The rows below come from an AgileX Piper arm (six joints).
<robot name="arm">
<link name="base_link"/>
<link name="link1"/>
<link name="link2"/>
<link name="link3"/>
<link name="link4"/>
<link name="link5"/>
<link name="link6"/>
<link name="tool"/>
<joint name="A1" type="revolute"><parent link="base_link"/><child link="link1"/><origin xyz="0 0 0.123"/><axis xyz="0 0 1"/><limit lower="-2.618" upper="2.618"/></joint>
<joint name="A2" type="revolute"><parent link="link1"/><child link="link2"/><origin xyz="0 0 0"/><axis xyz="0 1 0"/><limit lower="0" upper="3.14"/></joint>
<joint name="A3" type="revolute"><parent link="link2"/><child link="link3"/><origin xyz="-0.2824 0 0.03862"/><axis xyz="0 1 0"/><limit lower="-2.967" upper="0"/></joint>
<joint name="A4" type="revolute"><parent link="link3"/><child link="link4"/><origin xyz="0.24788 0 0.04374"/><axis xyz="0.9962 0 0.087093"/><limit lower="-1.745" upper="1.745"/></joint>
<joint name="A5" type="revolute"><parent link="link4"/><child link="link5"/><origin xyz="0 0 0"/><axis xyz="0 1 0"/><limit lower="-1.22" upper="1.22"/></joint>
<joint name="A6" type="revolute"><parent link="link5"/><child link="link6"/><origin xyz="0.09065 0 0.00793"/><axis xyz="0.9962 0 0.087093"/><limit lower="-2.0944" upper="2.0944"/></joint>
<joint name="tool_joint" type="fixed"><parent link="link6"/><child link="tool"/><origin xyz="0 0 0" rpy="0 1.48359 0"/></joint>
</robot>
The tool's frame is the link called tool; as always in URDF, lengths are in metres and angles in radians.
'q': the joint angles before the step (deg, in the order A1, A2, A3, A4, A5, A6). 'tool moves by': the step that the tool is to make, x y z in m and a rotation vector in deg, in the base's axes. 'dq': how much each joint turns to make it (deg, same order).
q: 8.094 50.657 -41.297 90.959 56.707 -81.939
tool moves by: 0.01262 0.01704 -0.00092 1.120 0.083 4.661
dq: 5.196 5.062 -1.710 3.472 -0.251 -4.186
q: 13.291 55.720 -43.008 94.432 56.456 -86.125
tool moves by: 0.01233 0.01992 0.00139 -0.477 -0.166 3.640
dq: 5.292 4.978 -3.142 1.119 -1.541 -2.428
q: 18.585 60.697 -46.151 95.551 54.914 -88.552
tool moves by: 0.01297 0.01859 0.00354 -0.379 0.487 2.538
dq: 3.825 4.734 -3.958 0.267 -1.275 -0.387
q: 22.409 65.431 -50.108 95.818 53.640 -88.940
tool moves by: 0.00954 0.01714 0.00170 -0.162 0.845 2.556
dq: 3.014 4.000 -3.354 0.165 -0.432 0.185
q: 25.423 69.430 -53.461 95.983 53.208 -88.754
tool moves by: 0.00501 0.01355 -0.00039 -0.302 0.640 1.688
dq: 2.436 2.662 -2.123 0.094 -0.744 0.113
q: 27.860 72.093 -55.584 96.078 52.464 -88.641
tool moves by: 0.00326 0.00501 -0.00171 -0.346 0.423 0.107
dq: 0.784 1.152 -0.693 0.032 -0.688 0.005
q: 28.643 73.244 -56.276 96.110 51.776 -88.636
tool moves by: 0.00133 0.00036 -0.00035 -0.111 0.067 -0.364
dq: 0.012 0.190 -0.121 0.013 -0.384 0.002
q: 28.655 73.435 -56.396 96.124 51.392 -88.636
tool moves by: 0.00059 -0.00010 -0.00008 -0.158 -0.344 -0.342
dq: -0.001 0.005 -0.019 -0.023 -0.372 -0.324
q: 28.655 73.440 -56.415 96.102 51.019 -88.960
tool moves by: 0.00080 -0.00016 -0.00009 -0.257 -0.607 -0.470
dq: -0.002 0.000 -0.030 -0.050 -0.522 -0.565
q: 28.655 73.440 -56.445 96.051 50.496 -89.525
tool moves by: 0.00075 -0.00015 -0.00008 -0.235 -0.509 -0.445
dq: 0.000 0.000 -0.029 -0.049 -0.494 -0.467
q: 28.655 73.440 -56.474 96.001 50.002 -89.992
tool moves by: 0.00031 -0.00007 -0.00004 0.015 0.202 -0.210
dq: -0.001 0.000 0.000 0.024 -0.198 0.197
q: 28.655 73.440 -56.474 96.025 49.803 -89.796
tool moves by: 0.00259 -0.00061 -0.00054 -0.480 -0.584 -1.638
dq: 0.001 0.001 -0.001 0.059 -1.709 -0.617
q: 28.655 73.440 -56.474 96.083 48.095 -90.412
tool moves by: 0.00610 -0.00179 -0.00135 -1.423 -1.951 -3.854
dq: -0.001 0.000 0.000 0.084 -4.088 -2.048
